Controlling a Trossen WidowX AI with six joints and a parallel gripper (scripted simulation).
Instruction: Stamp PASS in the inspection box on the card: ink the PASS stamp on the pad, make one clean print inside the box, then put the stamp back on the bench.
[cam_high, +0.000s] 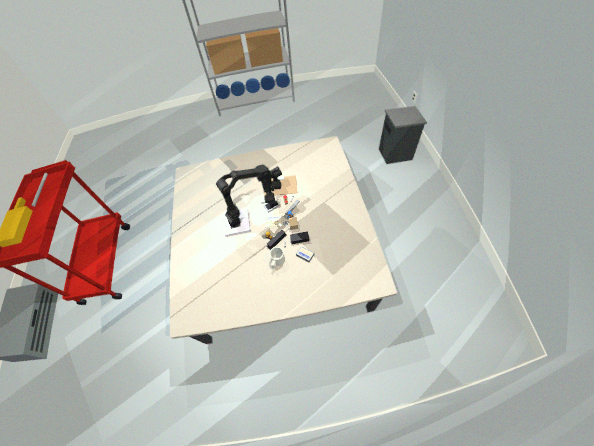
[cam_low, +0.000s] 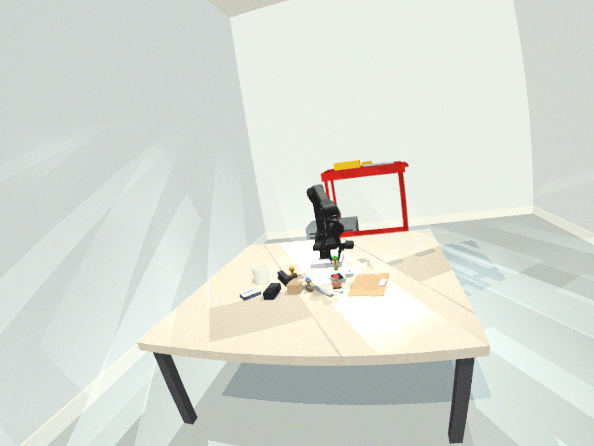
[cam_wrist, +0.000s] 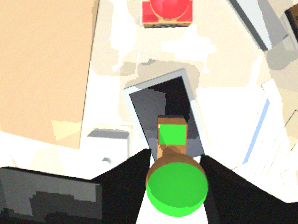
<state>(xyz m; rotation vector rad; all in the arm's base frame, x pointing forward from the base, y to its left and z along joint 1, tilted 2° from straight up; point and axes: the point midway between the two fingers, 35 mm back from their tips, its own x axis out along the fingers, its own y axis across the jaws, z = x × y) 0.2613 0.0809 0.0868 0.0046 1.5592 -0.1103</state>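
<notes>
The dark ink pad lies 8 cm below my gripper tip. The rest, counted from my gripper tip: green-topped stamp: 1 cm below; then blue-knobbed stamp: 9 cm ahead, 12 cm to the right, 7 cm below; then red-knobbed stamp: 9 cm ahead, 7 cm below.
</notes>
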